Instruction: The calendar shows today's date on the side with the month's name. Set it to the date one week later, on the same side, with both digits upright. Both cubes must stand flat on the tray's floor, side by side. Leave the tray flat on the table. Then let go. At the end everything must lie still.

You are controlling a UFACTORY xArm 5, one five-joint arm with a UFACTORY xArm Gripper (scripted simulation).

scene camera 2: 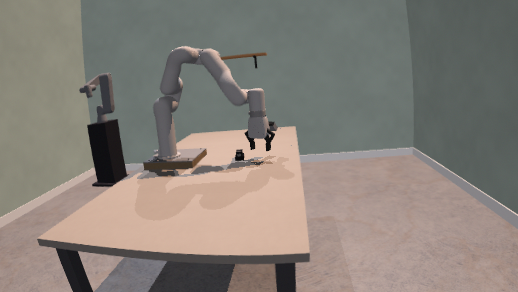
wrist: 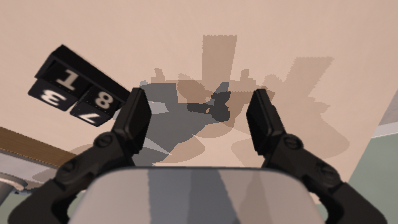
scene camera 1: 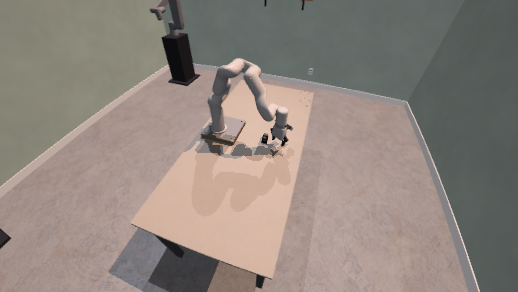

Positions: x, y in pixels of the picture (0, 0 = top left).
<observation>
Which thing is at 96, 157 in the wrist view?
My gripper.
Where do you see a black calendar tray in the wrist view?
64, 55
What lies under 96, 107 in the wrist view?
A black cube.
</observation>
